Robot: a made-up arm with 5 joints.
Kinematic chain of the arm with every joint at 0, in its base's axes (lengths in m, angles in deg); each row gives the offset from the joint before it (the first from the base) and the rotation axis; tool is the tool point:
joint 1: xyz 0 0 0.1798 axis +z
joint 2: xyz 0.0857 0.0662 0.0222 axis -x
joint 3: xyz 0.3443 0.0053 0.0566 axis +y
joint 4: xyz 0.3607 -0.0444 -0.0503 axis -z
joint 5: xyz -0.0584 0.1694 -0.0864 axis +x
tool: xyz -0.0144 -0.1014 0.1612
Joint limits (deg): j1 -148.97..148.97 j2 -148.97..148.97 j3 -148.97..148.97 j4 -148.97..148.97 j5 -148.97..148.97
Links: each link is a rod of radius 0.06 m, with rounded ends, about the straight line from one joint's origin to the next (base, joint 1, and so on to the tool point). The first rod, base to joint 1, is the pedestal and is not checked.
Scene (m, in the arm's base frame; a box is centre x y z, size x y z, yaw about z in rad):
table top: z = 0
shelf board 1: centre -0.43 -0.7 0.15 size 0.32 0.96 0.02 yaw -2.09
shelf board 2: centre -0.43 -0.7 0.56 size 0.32 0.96 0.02 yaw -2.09
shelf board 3: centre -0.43 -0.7 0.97 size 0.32 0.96 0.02 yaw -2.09
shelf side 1: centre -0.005 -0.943 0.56 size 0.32 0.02 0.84 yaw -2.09
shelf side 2: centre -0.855 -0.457 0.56 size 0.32 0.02 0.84 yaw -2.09
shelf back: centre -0.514 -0.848 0.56 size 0.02 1 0.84 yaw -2.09
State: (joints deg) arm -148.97 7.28 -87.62 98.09 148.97
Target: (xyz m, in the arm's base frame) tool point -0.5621 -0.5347 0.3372
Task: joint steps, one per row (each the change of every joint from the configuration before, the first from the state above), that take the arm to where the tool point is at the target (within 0.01 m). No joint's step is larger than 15 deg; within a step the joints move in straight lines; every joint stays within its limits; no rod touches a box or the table.
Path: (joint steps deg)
1: 0.00 -6.65 -10.70 -2.32 -14.15
2: 0.00 -6.66 -10.70 -2.33 -14.14
3: 11.03 -14.32 -5.70 0.57 -6.31
4: 11.03 -14.33 -5.70 0.57 -6.30
5: 11.04 -14.33 -5.70 0.57 -6.31
6: 11.03 -14.32 -5.70 0.57 -6.30
7: 11.03 -14.33 -5.70 0.57 -6.31
8: -2.60 -0.07 12.38 0.61 7.14
9: -2.61 -0.08 12.37 0.60 7.13
10: -2.60 -0.07 12.38 0.61 7.13

